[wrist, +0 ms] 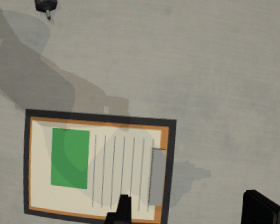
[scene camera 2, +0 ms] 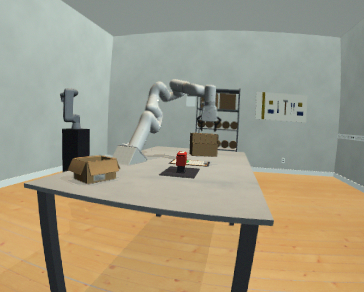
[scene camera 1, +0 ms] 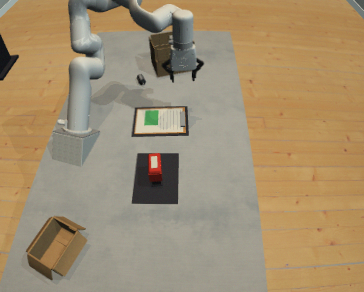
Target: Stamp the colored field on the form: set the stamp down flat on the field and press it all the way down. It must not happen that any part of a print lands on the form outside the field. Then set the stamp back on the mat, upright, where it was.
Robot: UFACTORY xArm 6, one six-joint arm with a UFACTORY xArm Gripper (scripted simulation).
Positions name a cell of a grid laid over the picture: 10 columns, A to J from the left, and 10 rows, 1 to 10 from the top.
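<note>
A clipboard (scene camera 1: E5) is visible to me, and the wrist view also shows the clipboard (wrist: C8).
</note>
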